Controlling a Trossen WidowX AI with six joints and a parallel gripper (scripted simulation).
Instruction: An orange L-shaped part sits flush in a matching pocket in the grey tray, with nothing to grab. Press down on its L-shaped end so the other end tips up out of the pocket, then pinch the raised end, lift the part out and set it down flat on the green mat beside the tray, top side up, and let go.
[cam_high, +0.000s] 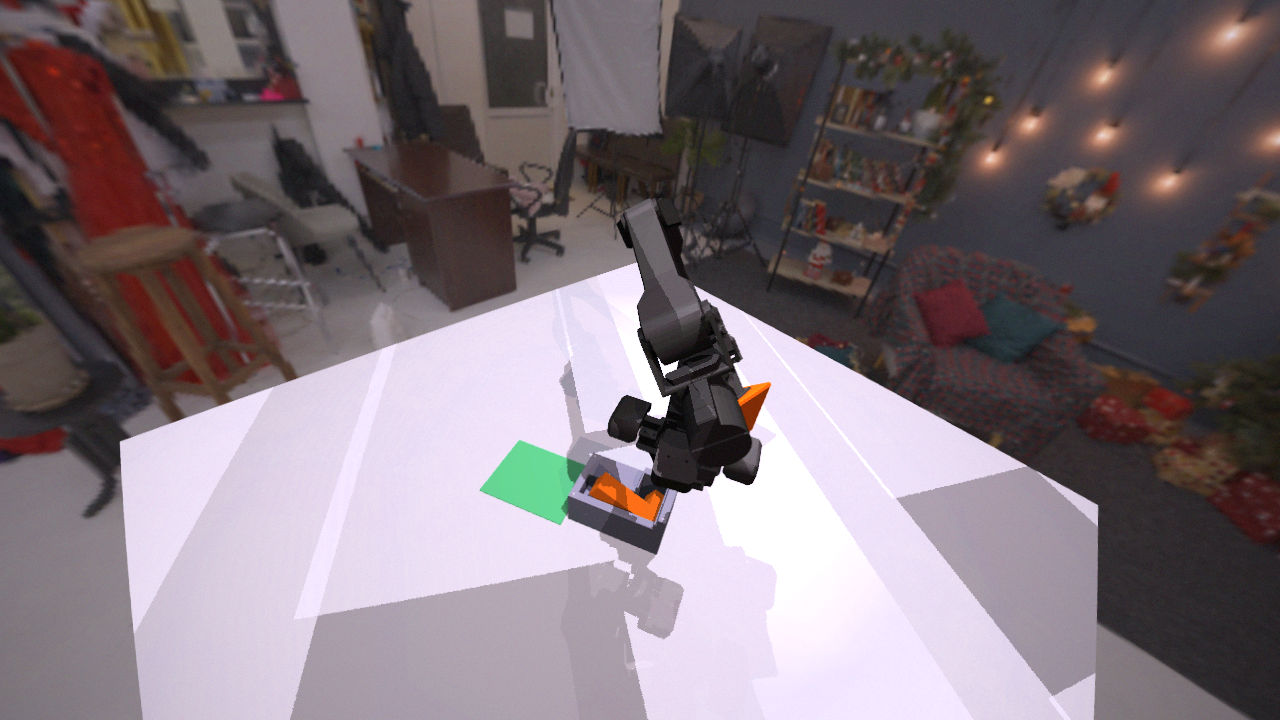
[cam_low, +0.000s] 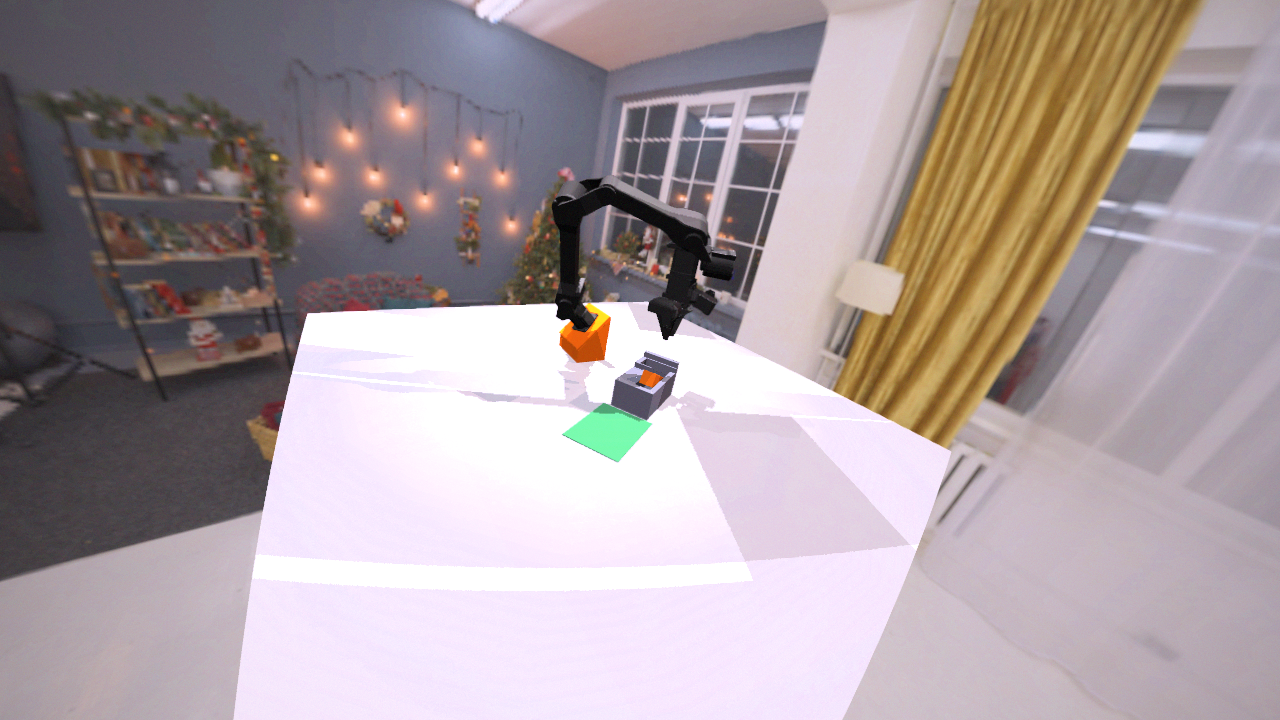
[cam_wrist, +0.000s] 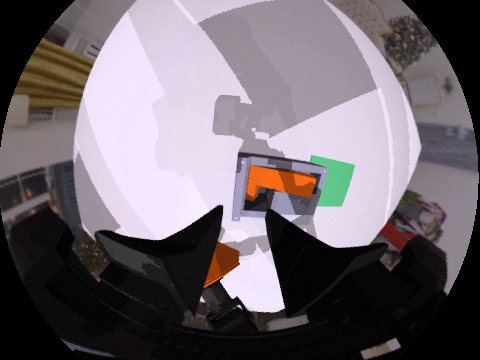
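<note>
Right now my gripper tip is 10 mm short of the orange L-shaped part, 40 mm to the left of it and 100 mm above it. Also, from my gripper tip: green mat 60 mm ahead, 210 mm to the right, 160 mm below.
</note>
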